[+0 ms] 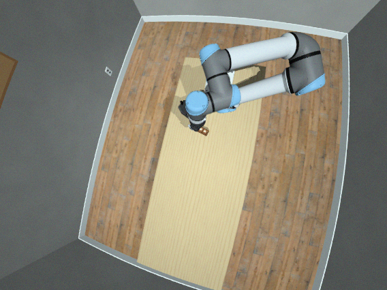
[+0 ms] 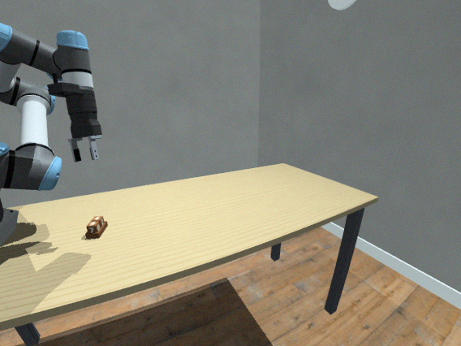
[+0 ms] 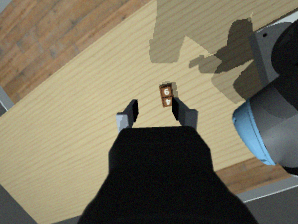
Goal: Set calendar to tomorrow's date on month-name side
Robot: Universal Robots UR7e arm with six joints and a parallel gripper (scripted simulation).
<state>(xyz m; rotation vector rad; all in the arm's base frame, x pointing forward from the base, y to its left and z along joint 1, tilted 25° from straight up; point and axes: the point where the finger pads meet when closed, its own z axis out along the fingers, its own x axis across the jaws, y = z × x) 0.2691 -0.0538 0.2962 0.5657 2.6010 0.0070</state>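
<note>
The dark brown calendar tray is 2 cm behind my hand, 2 cm to the left of it and 25 cm below it.
</note>
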